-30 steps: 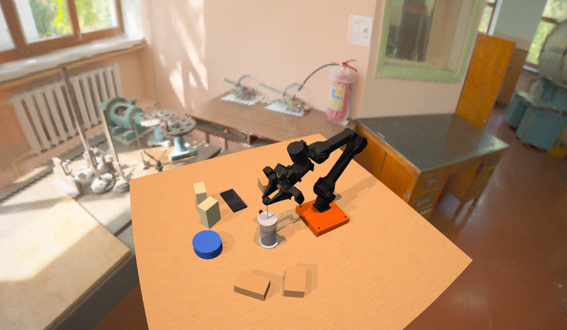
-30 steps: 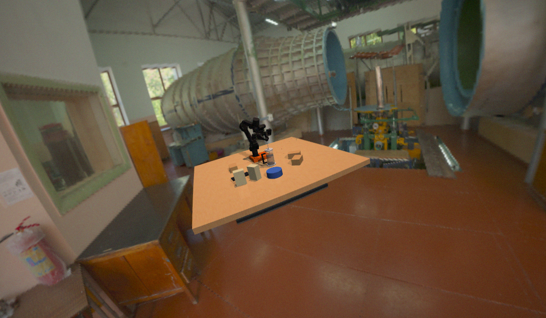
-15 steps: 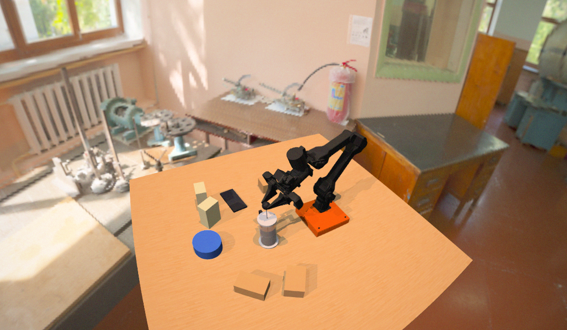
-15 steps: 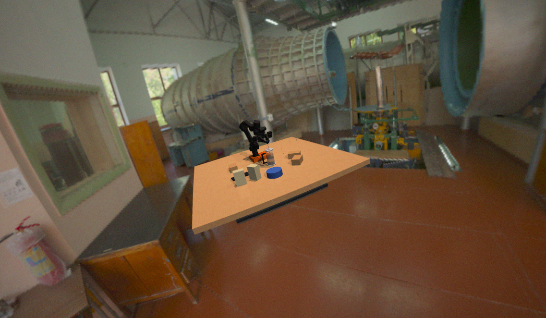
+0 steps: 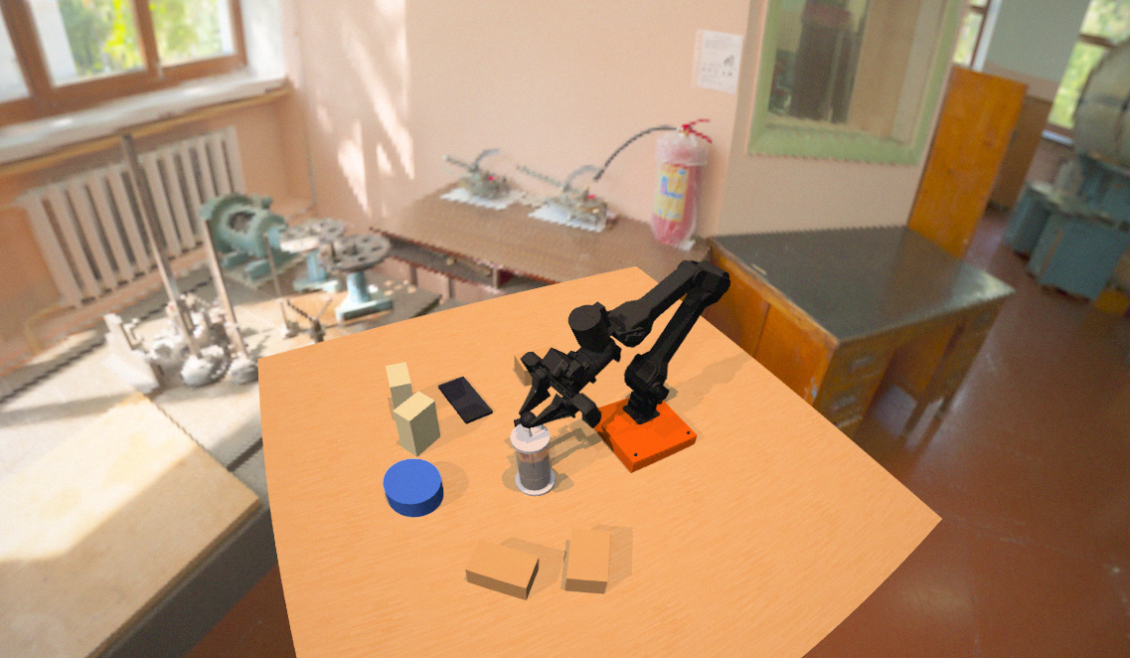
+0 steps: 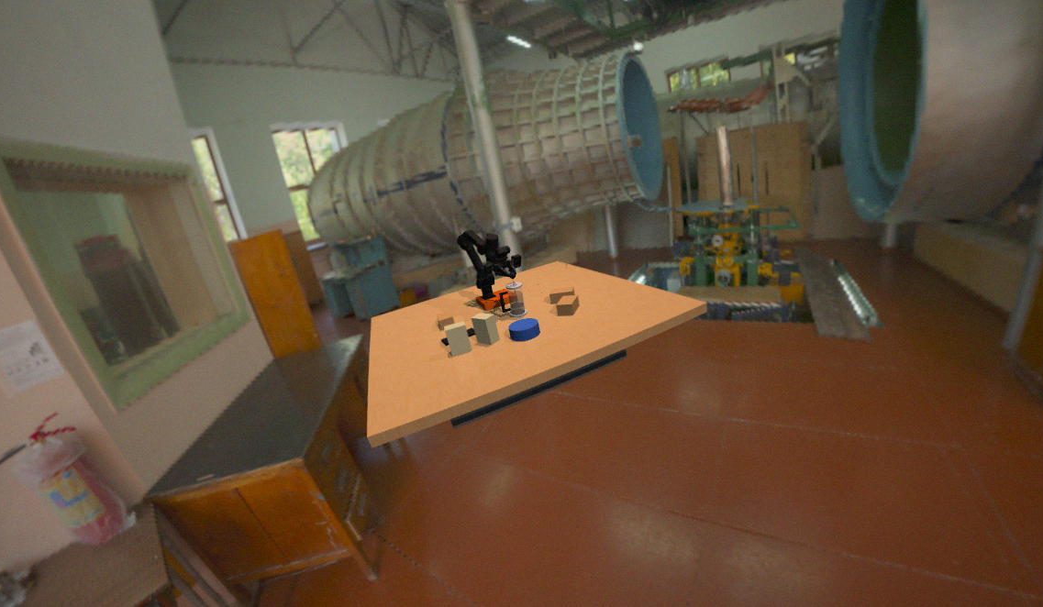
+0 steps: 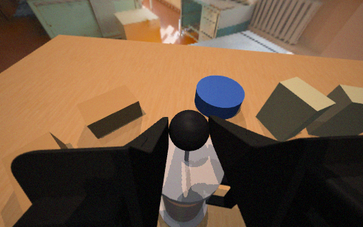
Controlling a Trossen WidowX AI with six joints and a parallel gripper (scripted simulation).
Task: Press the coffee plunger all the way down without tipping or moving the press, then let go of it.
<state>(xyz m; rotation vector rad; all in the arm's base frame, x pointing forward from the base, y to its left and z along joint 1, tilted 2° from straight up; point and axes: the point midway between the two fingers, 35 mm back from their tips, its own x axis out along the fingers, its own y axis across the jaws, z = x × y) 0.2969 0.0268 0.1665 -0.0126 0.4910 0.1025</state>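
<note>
The coffee press is 20 mm behind my gripper tip, 20 mm to the right of it and 100 mm below it. Round my gripper tip: blue disc 210 mm ahead, 90 mm to the right, 170 mm below.
</note>
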